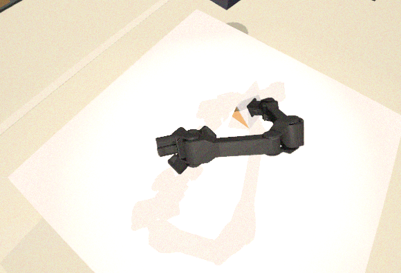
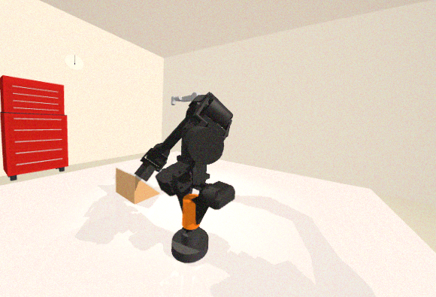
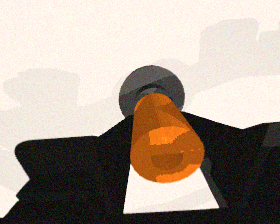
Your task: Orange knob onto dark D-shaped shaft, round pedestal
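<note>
The round pedestal lies 4 cm below my gripper tip. From my gripper tip the other things lie so: orange knob (2 cm above).
</note>
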